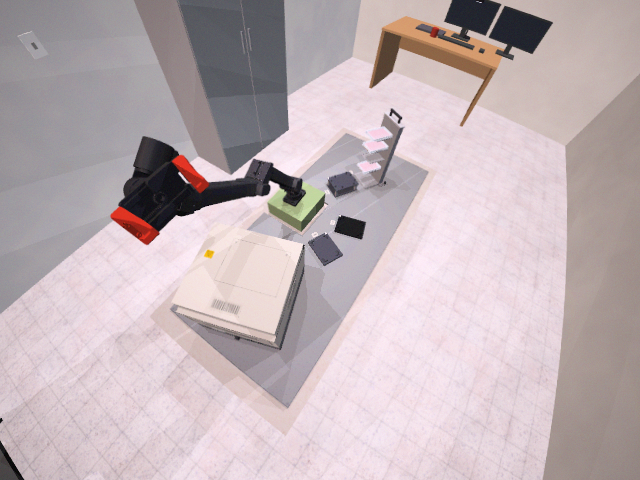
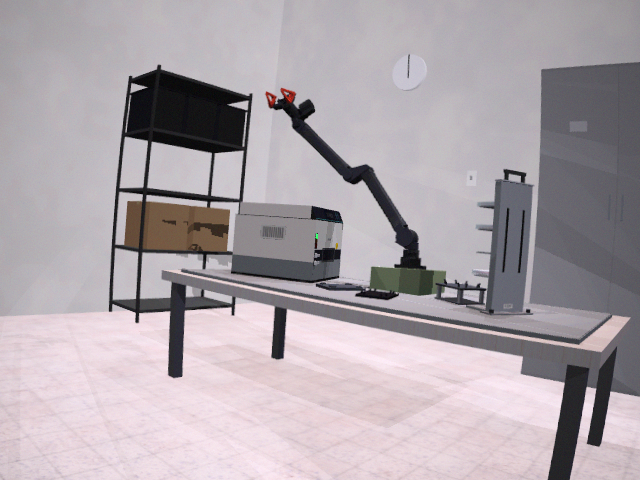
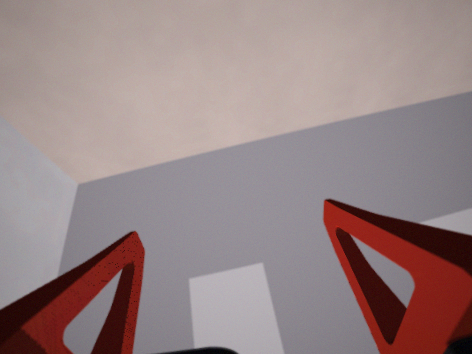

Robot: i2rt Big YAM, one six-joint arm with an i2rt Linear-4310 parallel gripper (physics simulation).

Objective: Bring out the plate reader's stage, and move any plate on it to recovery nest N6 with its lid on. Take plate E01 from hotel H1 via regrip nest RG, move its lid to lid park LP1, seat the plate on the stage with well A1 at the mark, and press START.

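Places are measured from the arm's base along level axes (x ahead, y left, z up), in millimetres.
Pixels of known places: gripper, fingertip midpoint: (image 1: pixel 181 205) (image 2: pixel 273 90) (image 3: pixel 231 226); arm's base, link origin: (image 1: pixel 294 196) (image 2: pixel 410 268).
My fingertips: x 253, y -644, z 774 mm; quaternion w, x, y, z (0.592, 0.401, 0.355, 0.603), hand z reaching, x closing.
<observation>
For each thing: its top centre in the pictures, then the offset to it from my fingertips.
- plate reader, top centre: (image 1: pixel 241 270) (image 2: pixel 293 206) dx -115, dy +86, dz -540 mm
- upper plate, top centre: (image 1: pixel 379 132) dx +12, dy +1089, dz -501 mm
- second plate, top centre: (image 1: pixel 375 144) dx +12, dy +1089, dz -579 mm
- lower plate, top centre: (image 1: pixel 369 165) dx +12, dy +1089, dz -736 mm
- raised dark nest, top centre: (image 2: pixel 461 281) (image 1: pixel 343 178) dx -88, dy +940, dz -790 mm
- flat dark grey holder, top centre: (image 2: pixel 340 284) (image 1: pixel 325 247) dx +41, dy +490, dz -848 mm
- black holder, top centre: (image 2: pixel 378 290) (image 1: pixel 350 225) dx +95, dy +690, dz -846 mm
The plate reader (image 1: pixel 242 289) (image 2: pixel 273 242) is a big cream and grey box with a small green light; no extended stage shows. The hotel (image 1: pixel 391 149) (image 2: pixel 513 242) is a grey upright tower with a black handle. It holds three pink-topped plates: an upper plate (image 1: pixel 378 133), a second plate (image 1: pixel 375 145) and a lower plate (image 1: pixel 369 166). Their labels are unreadable. A raised dark nest (image 1: pixel 342 183) (image 2: pixel 462 286) stands beside the hotel. My gripper (image 1: pixel 163 200) (image 2: pixel 279 98) (image 3: pixel 231 226) is open and empty, high above and away from the reader, facing walls and ceiling.
A flat dark grey holder (image 1: pixel 325 249) (image 2: pixel 341 285) and a black holder (image 1: pixel 350 227) (image 2: pixel 377 294) lie between reader and hotel. The arm stands on a green block (image 1: pixel 297 211) (image 2: pixel 403 280). A cabinet (image 1: pixel 242 77), a desk (image 1: pixel 442 49) and a shelf unit (image 2: pixel 147 170) stand off the table.
</observation>
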